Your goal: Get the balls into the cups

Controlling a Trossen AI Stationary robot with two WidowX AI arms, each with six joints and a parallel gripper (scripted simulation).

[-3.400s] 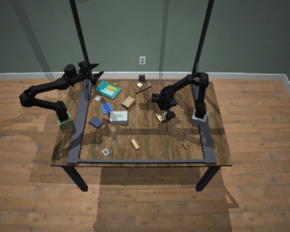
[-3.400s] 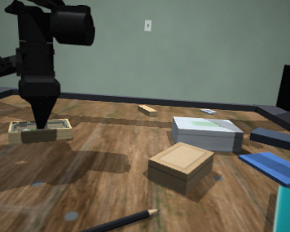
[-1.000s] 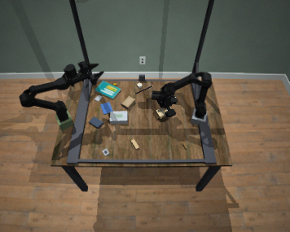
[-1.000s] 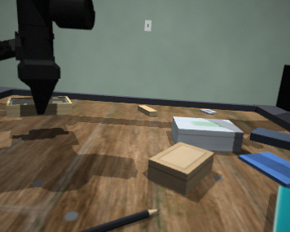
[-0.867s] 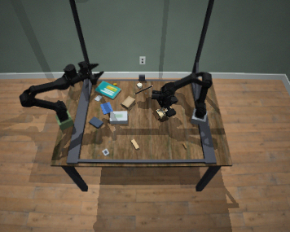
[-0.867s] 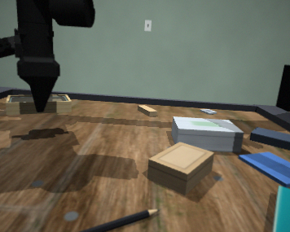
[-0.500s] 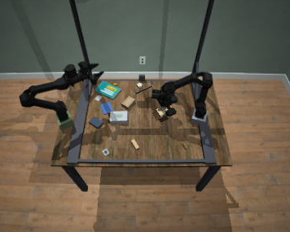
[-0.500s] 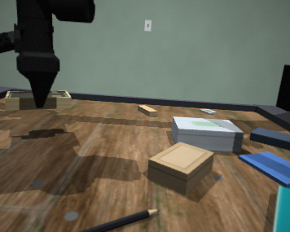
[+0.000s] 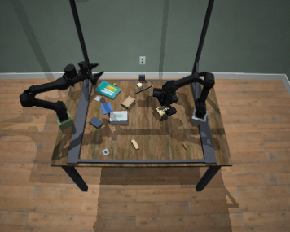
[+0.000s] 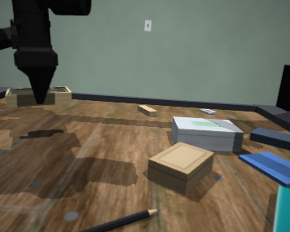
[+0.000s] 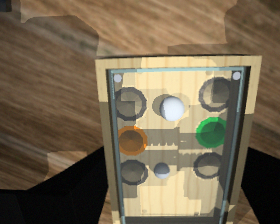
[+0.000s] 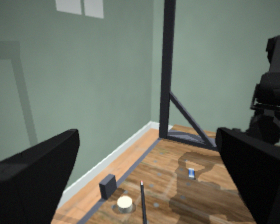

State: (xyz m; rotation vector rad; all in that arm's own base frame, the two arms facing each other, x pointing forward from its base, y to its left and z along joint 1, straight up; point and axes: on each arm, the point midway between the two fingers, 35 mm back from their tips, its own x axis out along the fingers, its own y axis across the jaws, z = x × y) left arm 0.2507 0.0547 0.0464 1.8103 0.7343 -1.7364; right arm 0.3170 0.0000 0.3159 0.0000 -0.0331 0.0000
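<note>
Right now my left hand is 30 mm above the covered wooden puzzle.
</note>
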